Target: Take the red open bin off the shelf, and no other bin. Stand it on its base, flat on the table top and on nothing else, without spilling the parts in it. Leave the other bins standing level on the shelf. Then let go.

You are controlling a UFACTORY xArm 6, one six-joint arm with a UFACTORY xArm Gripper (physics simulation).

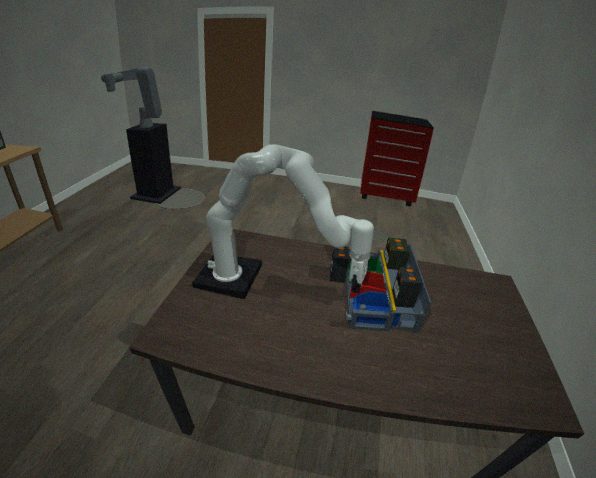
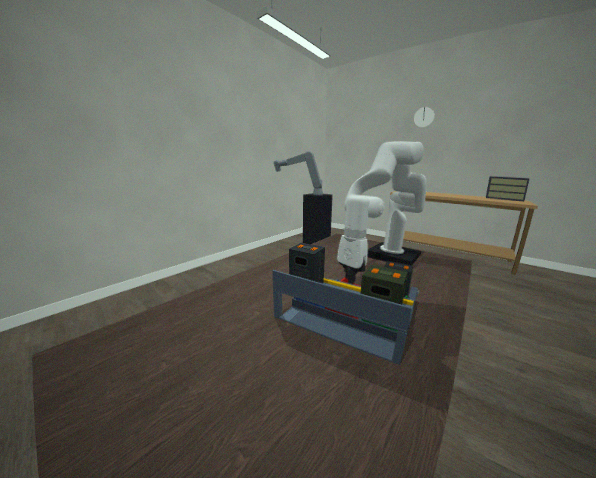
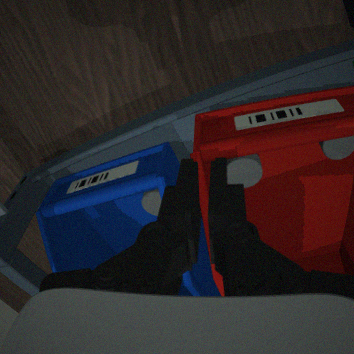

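Seen in the pictures: gripper, between the fingertips: (image 1: 355, 290) (image 2: 349, 282) (image 3: 205, 182); arm's base, origin of its link: (image 1: 227, 272) (image 2: 391, 250).
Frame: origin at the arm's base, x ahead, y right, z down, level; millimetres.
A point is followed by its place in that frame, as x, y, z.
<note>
The red open bin (image 1: 374, 284) {613, -127, 4} (image 2: 345, 281) {567, -32, -42} (image 3: 280, 172) {570, -73, 15} is in the grey-blue shelf (image 1: 424, 290) {785, 11, -123} (image 2: 320, 294) {777, -74, -101} (image 3: 185, 125) {528, -21, 24}, between the blue bin (image 1: 372, 301) {610, -12, -2} (image 3: 90, 235) {601, 84, 11} and the green bin (image 1: 374, 265) {603, -240, -13}. It looks about level; whether its base touches the shelf is hidden. Round grey parts (image 3: 244, 172) {556, -51, 4} lie in it. My gripper (image 1: 356, 290) {535, -33, -24} (image 2: 350, 279) {535, -33, -24} (image 3: 205, 182) {535, -33, -24} points down and is shut on the red bin's side wall next to the blue bin. One finger is inside the red bin, the other on the blue bin's side.
A yellow bar (image 1: 388, 280) {655, -61, -82} (image 2: 342, 285) {659, -72, -78} runs along the shelf behind the bins. Two dark boxes (image 1: 396, 254) {672, -154, -149} (image 1: 408, 289) {712, 67, -159} stand upright at its rear part. Another dark box (image 1: 340, 266) {456, -127, -56} stands on the table (image 1: 280, 345) {316, 273, 30} beside the shelf, near the green bin's end.
</note>
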